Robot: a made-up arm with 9 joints. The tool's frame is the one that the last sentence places.
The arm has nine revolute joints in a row. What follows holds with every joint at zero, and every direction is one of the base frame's.
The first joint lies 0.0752 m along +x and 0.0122 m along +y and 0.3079 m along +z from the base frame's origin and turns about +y.
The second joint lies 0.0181 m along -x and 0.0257 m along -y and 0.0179 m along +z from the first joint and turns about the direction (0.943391, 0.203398, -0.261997).
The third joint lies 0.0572 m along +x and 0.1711 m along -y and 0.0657 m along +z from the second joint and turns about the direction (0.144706, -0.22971, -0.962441).
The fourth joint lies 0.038 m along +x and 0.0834 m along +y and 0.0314 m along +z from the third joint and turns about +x.
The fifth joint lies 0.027 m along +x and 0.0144 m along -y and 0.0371 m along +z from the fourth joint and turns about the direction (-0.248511, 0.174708, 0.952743).
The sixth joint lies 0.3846 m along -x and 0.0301 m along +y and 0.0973 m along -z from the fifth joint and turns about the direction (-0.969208, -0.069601, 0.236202).
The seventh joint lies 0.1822 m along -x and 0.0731 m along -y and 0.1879 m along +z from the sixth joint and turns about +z.
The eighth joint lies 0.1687 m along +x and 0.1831 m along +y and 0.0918 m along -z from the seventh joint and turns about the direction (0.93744, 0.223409, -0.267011).
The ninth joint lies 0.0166 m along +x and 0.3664 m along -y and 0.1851 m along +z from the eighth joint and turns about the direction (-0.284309, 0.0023, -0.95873).
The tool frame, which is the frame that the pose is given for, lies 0.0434 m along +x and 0.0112 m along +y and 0.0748 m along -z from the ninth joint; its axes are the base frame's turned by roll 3.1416, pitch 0 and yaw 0 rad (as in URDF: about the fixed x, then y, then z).
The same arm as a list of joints. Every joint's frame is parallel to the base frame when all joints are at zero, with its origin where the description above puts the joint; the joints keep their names.
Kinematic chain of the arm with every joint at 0, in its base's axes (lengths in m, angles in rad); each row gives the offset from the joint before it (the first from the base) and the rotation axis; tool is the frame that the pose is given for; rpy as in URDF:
joint 1: xyz 0.0752 0.0122 0.3079 axis +y
joint 2: xyz -0.0181 -0.0257 0.0179 axis 0.943391 0.203398 -0.261997
joint 3: xyz 0.0572 -0.1711 0.0657 axis 0.144706 -0.22971 -0.962441
joint 4: xyz 0.038 0.0834 0.0314 axis +x
joint 5: xyz 0.027 -0.0144 0.0371 axis -0.248511 0.174708 0.952743
joint 6: xyz -0.3846 0.0301 -0.0973 axis -0.969208 -0.069601 0.236202
joint 7: xyz -0.1822 -0.0731 0.1879 axis +z
joint 8: xyz 0.1687 0.1831 -0.0918 axis 0.93744 0.223409 -0.267011
joint 9: xyz 0.0166 -0.3664 0.1851 axis -0.284309 0.0023 -0.95873
tool: xyz 0.0434 0.0112 -0.0748 rpy -3.1416 0 0

